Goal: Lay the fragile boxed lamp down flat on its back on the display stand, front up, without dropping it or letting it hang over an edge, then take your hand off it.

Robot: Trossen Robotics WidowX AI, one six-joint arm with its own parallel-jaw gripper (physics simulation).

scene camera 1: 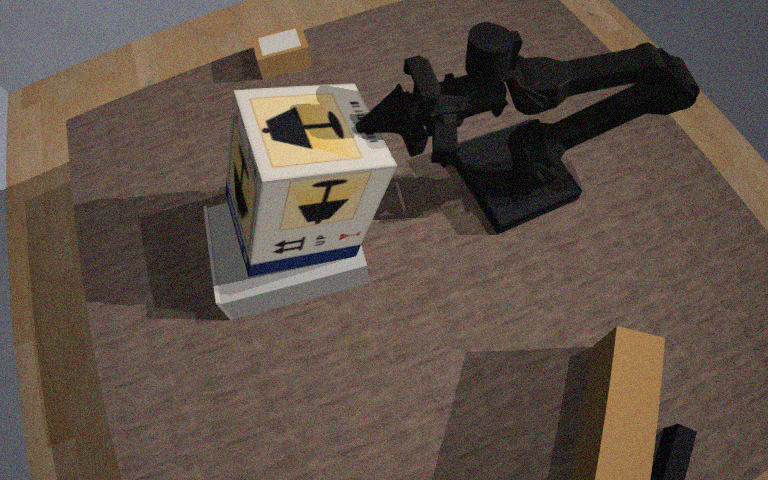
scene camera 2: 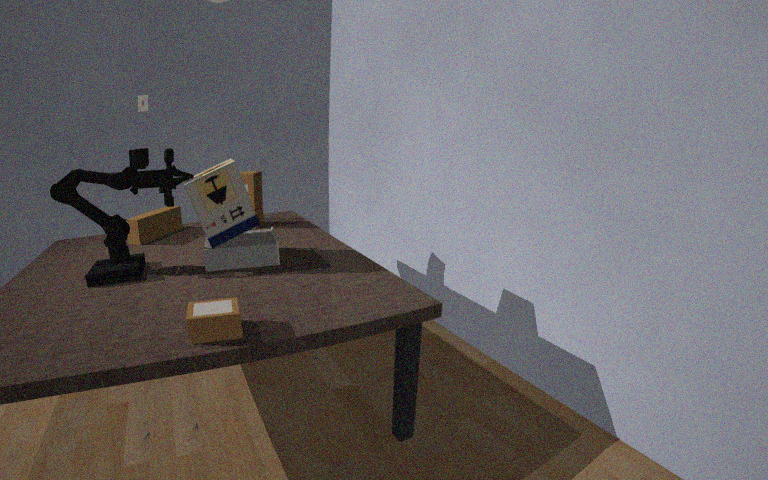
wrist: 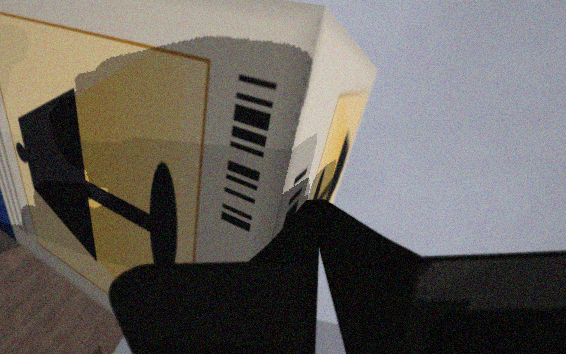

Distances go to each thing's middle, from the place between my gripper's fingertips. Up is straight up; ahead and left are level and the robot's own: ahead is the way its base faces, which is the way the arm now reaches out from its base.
My gripper is now 9 cm short of the boxed lamp (scene camera 1: 303, 186), 1 cm to the left of it and 9 cm above it. From my hand the other things lie so: display stand (scene camera 1: 237, 295): 15 cm ahead, 1 cm to the right, 26 cm below.
